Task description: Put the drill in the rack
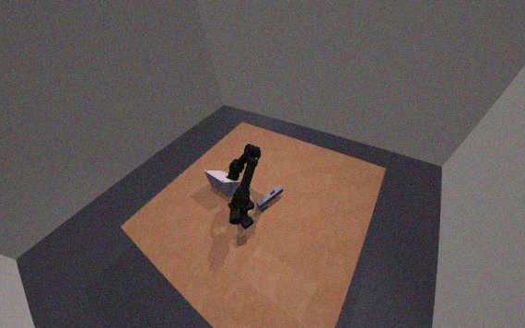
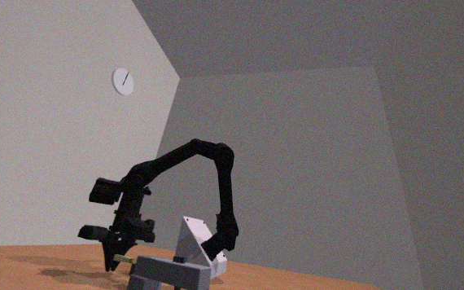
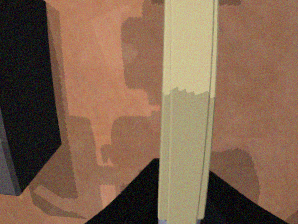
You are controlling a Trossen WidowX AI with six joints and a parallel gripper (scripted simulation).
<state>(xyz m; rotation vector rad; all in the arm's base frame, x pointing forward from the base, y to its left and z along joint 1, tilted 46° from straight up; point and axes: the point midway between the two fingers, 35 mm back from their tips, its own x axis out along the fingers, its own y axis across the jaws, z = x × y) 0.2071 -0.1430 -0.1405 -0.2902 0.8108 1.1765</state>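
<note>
Right now my gripper tip is 4 cm to the right of the drill, 4 cm below it and 2 cm short of it. From my gripper tip the other things lie so: grey holder block (19 cm to the left, 8 cm ahead, 3 cm above); dark rack (7 cm to the left, 5 cm behind, 1 cm above); dark key (21 cm to the left, 10 cm ahead, 4 cm above).
</note>
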